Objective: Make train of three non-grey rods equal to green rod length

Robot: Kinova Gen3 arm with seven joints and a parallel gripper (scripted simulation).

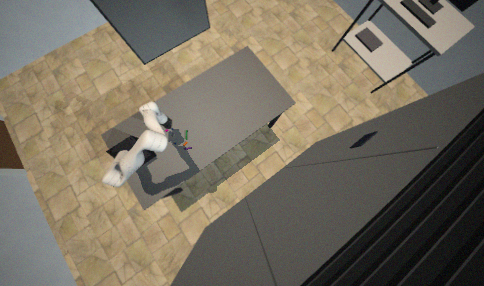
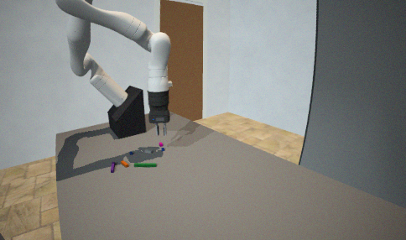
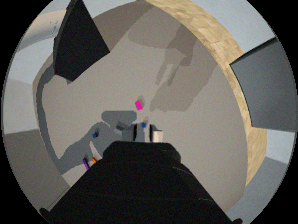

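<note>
Now: hand 80 mm above the magenta rod, 50 mm past it and 20 mm to the right of it. From my hand the other things lie so: orange rod (180 mm to the right, 80 mm below, 20 mm ahead); green rod (110 mm to the right, 80 mm below, 70 mm ahead); grey rod (80 mm below, 60 mm to the right, 20 mm behind).
</note>
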